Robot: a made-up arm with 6 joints. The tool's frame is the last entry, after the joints. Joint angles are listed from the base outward. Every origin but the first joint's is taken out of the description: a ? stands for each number. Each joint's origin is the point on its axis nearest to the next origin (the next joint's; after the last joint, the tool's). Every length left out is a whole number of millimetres.
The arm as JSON. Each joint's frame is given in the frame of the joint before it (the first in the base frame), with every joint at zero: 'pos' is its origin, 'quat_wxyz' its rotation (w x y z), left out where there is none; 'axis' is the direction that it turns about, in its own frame. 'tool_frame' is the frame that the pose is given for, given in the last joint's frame.
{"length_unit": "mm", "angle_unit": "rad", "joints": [
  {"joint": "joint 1", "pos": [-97.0, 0.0, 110.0], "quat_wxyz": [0.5, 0.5, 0.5, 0.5], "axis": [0.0, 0.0, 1.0]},
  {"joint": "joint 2", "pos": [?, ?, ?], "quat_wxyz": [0.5, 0.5, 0.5, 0.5], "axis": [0.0, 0.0, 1.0]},
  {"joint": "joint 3", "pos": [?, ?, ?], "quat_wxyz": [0.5, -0.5, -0.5, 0.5], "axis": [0.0, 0.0, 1.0]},
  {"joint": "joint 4", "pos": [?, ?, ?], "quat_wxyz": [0.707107, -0.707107, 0.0, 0.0], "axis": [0.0, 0.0, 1.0]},
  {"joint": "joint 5", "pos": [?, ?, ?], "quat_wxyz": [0.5, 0.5, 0.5, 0.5], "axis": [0.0, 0.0, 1.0]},
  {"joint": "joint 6", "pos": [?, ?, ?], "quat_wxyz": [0.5, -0.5, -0.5, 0.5], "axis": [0.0, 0.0, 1.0]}
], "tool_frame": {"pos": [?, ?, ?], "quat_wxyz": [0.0, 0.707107, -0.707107, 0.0]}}
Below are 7 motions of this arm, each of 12 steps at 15 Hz.
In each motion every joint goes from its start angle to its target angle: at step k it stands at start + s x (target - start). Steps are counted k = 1, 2, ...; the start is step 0. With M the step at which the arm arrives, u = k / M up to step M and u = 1 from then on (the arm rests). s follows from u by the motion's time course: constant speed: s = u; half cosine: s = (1 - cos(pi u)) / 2; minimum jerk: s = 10 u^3 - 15 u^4 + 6 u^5.
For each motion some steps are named. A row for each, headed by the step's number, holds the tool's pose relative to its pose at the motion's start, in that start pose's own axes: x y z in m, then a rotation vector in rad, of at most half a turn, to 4 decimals.
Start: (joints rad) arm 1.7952 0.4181 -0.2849 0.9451 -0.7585 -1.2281
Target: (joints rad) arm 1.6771 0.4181 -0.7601 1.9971 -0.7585 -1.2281
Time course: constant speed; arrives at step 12
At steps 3, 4, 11, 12:
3: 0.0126 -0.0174 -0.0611 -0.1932 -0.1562 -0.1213
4: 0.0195 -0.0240 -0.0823 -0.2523 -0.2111 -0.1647
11: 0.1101 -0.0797 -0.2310 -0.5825 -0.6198 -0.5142
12: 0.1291 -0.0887 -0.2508 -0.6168 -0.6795 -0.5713

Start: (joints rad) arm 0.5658 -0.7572 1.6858 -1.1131 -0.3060 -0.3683
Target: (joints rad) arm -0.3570 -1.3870 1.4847 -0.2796 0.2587 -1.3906
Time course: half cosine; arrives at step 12
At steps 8, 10, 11, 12:
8: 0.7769 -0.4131 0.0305 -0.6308 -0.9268 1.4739
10: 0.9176 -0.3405 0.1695 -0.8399 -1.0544 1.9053
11: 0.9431 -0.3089 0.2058 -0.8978 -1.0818 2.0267
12: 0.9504 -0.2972 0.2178 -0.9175 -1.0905 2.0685

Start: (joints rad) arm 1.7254 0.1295 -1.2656 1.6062 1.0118 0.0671
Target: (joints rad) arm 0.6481 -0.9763 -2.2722 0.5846 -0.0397 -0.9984
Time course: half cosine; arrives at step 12
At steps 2, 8, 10, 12:
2: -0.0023 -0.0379 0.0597 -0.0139 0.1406 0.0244
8: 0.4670 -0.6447 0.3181 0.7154 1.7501 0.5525
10: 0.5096 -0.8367 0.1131 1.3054 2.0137 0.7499
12: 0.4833 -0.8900 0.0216 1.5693 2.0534 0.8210

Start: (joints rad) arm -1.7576 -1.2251 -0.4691 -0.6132 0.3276 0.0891
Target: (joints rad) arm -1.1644 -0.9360 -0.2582 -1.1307 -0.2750 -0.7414
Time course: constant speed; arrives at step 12
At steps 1, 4, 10, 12:
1: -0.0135 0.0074 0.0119 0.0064 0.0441 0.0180
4: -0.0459 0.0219 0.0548 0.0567 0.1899 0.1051
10: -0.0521 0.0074 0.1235 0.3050 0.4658 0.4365
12: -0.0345 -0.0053 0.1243 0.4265 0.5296 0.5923

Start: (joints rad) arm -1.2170 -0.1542 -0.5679 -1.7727 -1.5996 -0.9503
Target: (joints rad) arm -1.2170 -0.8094 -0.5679 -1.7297 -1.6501 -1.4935
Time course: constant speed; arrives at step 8
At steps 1, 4, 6, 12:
1: 0.0037 -0.0105 0.0043 0.0393 0.0232 -0.0051
4: 0.0098 -0.0434 0.0080 0.1673 0.0785 -0.0194
6: 0.0093 -0.0647 0.0029 0.2597 0.1021 -0.0286
12: 0.0050 -0.0837 -0.0082 0.3562 0.1140 -0.0384

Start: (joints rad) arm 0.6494 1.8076 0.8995 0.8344 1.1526 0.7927
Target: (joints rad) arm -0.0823 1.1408 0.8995 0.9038 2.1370 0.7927
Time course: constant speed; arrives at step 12
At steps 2, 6, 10, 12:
2: -0.0541 0.0420 -0.0771 0.2185 -0.0168 0.0087
6: -0.1329 0.0934 -0.2439 0.6145 -0.0628 0.1399
10: -0.1623 0.0929 -0.4436 0.9135 -0.1029 0.4091
12: -0.1498 0.0732 -0.5563 1.0114 -0.1116 0.5854

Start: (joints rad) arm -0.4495 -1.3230 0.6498 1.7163 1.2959 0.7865
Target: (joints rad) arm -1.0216 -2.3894 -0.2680 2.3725 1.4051 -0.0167
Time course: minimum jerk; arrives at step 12
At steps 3, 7, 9, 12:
3: -0.0096 -0.0869 0.0373 0.1943 0.0146 0.2210
7: 0.1499 -0.3637 -0.0637 1.2521 -0.3132 1.3272
9: 0.2367 -0.3185 -0.1189 1.7003 -0.7186 1.7133
12: 0.2626 -0.2853 -0.1194 1.8764 -0.9502 1.8409

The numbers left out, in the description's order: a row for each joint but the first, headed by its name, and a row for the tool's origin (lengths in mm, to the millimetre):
joint 2: -43.0 203.0 0.0
joint 3: 14.0 -106.0 0.0
joint 4: -338.0 62.0 0.0
joint 5: -12.0 84.0 0.0
joint 6: -281.0 -37.0 0.0
tool: 106.0 359.0 0.0

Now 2 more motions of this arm.
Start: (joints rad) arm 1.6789 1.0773 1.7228 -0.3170 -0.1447 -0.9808
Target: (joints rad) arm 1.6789 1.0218 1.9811 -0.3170 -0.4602 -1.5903
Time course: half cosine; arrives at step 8
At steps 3, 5, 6, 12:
3: 0.0198 -0.0324 0.0211 -0.0122 0.0577 0.1195
5: 0.0525 -0.0681 0.0482 -0.0017 0.1358 0.2700
6: 0.0690 -0.0816 0.0587 0.0116 0.1696 0.3347
12: 0.0853 -0.0930 0.0672 0.0283 0.1997 0.3936

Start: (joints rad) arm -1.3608 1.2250 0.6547 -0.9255 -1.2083 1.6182
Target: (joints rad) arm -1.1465 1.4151 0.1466 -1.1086 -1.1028 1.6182
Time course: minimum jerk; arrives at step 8
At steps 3, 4, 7, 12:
3: 0.1182 -0.0177 -0.1025 0.0638 -0.1354 0.1347
4: 0.2271 -0.0186 -0.1747 0.1106 -0.2488 0.2444
7: 0.4868 0.0225 -0.2853 0.1956 -0.5030 0.4759
12: 0.4957 0.0248 -0.2878 0.1981 -0.5117 0.4834

